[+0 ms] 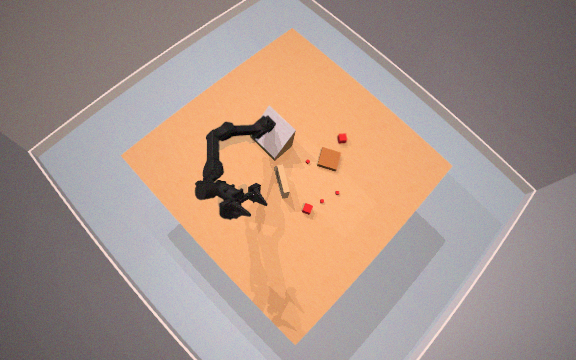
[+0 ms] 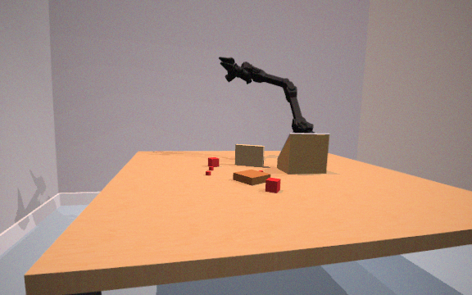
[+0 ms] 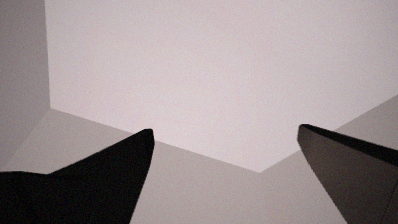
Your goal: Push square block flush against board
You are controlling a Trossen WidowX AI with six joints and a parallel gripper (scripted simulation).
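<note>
The pale flat board is 130 mm behind my gripper tip, 280 mm to the left of it and 510 mm below it. Also, from my gripper tip: square block: 60 mm behind, 560 mm to the left, 550 mm below.
</note>
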